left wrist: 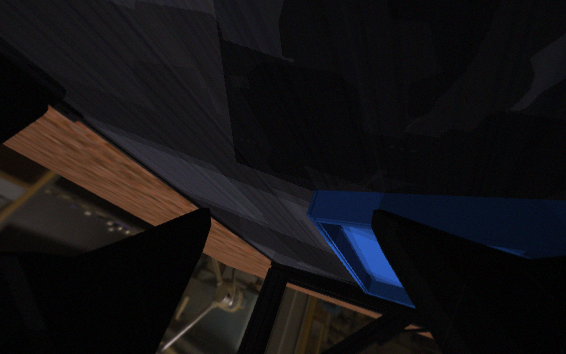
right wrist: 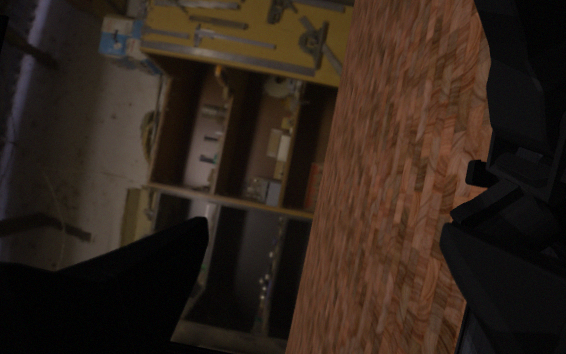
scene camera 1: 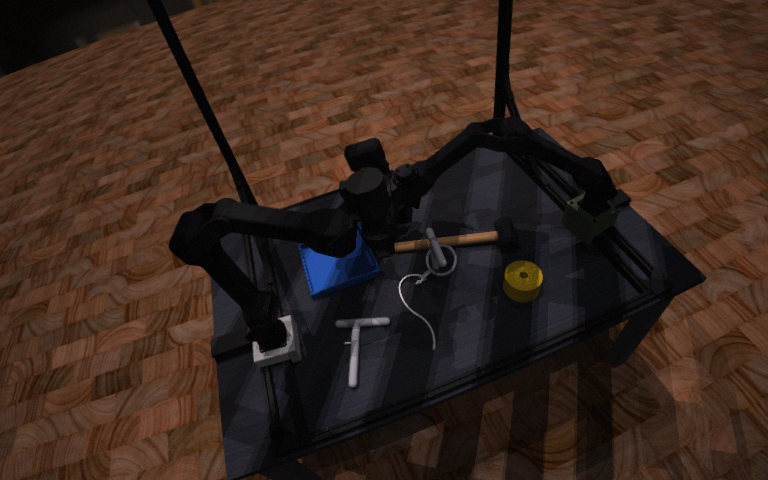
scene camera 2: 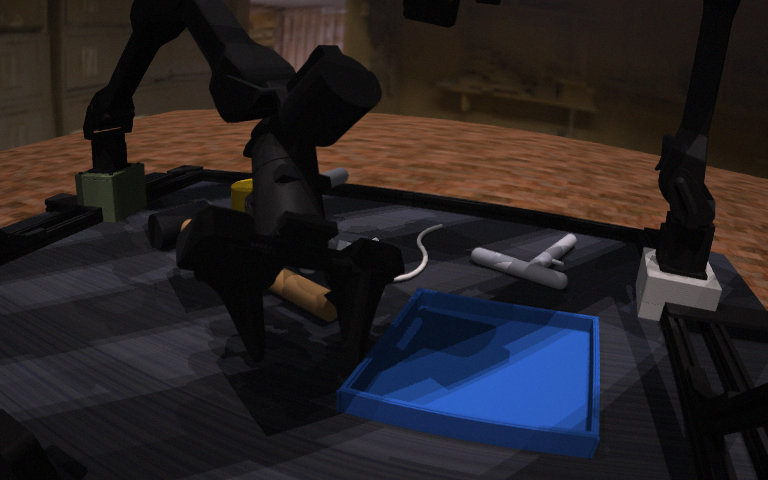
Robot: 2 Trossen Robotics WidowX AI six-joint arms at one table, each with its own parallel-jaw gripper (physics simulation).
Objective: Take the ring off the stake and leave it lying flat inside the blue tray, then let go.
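Pixels of known places: left gripper, fingertip midpoint: [left wrist: 292,217] [scene camera 2: 309,363]; right gripper, fingertip midpoint: [right wrist: 324,231]; left arm's base, origin of the base link: [scene camera 1: 593,205] [scene camera 2: 109,169]; right arm's base, origin of the base link: [scene camera 1: 272,337] [scene camera 2: 680,266].
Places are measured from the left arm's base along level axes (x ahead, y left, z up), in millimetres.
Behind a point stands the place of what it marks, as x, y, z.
Note:
The grey ring [scene camera 1: 454,260] {387, -97, -56} lies around the foot of the upright grey stake [scene camera 1: 434,247] {441, -104, 27} near the table's middle. In scene camera 2 my left gripper and arm hide most of the ring. The blue tray [scene camera 1: 334,278] {678, -239, -74} [scene camera 2: 532,390] {678, -324, -74} [left wrist: 345,205] {537, -349, -69} is empty where it shows. My left gripper [scene camera 2: 305,362] {510, -362, -46} [left wrist: 292,217] {510, -362, -46} is open and empty, pointing down low over the table, its right-hand finger in scene camera 2 close to the tray's left rim. My right gripper [right wrist: 324,231] {524, -152, 307} is open and empty, facing out over the floor; its fingers are indistinct in scene camera 1.
A mallet's wooden handle [scene camera 1: 475,238] {302, -121, -47} [scene camera 2: 305,294] {463, -231, -57} lies between the ring and the left gripper. A white cord [scene camera 1: 416,312] {549, -25, -73} [scene camera 2: 423,249] {551, -33, -74} trails near the ring. A yellow cylinder [scene camera 1: 522,285] {310, 74, -30} [scene camera 2: 241,195] {278, 9, -36} and a grey T-shaped piece [scene camera 1: 354,353] {727, -4, -60} [scene camera 2: 516,266] {669, -81, -65} are on the table.

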